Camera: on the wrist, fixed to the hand. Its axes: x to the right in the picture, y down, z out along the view.
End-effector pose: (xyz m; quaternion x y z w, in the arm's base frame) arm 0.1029 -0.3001 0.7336 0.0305 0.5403 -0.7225 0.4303
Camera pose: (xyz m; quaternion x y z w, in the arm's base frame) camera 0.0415 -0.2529 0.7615 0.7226 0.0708 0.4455 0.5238
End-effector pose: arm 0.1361 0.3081 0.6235 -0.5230 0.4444 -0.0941 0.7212
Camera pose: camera 0.1162 0.2474 0.6754 -0.4737 -0.6890 -0.5452 0.0601
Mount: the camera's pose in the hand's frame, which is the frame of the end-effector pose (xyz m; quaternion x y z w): -0.0034 -0.0634 -0.0524 -0.0031 -0.2831 -0.9584 0.0362
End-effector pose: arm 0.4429 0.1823 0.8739 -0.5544 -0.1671 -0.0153 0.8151
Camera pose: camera 0.4397 0.1097 0.9126 -0.1332 0.7681 0.6253 0.0342
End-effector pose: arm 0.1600 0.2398 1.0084 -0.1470 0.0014 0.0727 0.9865
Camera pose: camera 0.1667 0.1641 0.9767 0.0109 -0.4203 -0.9012 0.1053
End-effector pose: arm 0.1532 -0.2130 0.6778 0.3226 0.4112 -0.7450 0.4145
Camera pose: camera 0.1061 -0.1455 0.6787 0.5946 -0.2090 0.5143 0.5816
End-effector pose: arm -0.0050 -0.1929 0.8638 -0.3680 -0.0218 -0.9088 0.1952
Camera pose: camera -0.0609 -0.1428 0.8299 0.2503 0.4059 0.1159 0.8713
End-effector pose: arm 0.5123 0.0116 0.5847 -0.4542 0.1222 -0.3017 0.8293
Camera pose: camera 0.4600 -0.0476 0.6077 0.2215 0.6647 0.6768 0.2259
